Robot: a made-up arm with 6 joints.
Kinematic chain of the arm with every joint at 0, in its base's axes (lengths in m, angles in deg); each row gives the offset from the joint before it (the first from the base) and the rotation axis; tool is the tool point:
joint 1: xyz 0 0 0.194 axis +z
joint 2: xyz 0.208 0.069 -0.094 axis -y
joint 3: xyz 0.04 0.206 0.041 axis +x
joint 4: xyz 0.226 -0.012 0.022 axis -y
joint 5: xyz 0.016 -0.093 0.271 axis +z
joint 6: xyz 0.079 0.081 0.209 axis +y
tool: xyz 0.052 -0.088 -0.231
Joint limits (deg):
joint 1: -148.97..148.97
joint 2: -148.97..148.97
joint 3: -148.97..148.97
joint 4: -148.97..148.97
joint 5: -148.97..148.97
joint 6: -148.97..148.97
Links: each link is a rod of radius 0.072 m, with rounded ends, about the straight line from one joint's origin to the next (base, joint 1, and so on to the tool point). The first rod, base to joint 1, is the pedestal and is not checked.
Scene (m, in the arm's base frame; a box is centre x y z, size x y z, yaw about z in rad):
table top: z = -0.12
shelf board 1: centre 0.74 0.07 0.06 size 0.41 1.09 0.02 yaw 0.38
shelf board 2: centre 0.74 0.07 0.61 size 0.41 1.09 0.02 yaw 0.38
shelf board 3: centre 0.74 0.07 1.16 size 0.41 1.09 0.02 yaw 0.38
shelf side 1: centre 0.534 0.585 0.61 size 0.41 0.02 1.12 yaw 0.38
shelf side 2: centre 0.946 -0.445 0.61 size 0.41 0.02 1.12 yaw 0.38
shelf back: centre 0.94 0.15 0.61 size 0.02 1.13 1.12 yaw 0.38
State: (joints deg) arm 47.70 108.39 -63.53 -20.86 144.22 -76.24
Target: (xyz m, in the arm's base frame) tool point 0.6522 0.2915 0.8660
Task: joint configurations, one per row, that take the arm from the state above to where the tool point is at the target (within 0.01 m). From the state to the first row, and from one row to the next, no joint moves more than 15 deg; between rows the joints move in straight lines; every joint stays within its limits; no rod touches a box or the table.
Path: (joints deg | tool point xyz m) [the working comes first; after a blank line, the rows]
Joints at the target: -22.33 76.86 -84.87 -79.90 116.01 -100.29
Straight joint move there: touches shelf side 1.

1: 36.25 107.43 -68.56 -34.41 137.25 -76.59 | -0.5013 0.6427 0.4059
2: 24.80 106.47 -73.60 -47.96 130.28 -76.95 | -0.2999 0.7134 0.5668
3: 13.34 105.51 -78.63 -61.51 123.31 -77.30 | -0.0754 0.6848 0.7046
4: 1.89 104.55 -83.67 -75.06 116.34 -77.65 | 0.1204 0.5576 0.8060
5: -9.56 103.59 -88.70 -88.61 109.36 -78.00 | 0.2430 0.3598 0.8614
6: -21.01 102.64 -93.74 -102.16 102.39 -78.36 | 0.2688 0.1384 0.8660
7: -21.67 89.75 -89.30 -91.03 109.20 -89.32 | 0.4709 0.2103 0.8959
8: -22.33 76.86 -84.87 -79.90 116.01 -100.29 | 0.6522 0.2916 0.8660

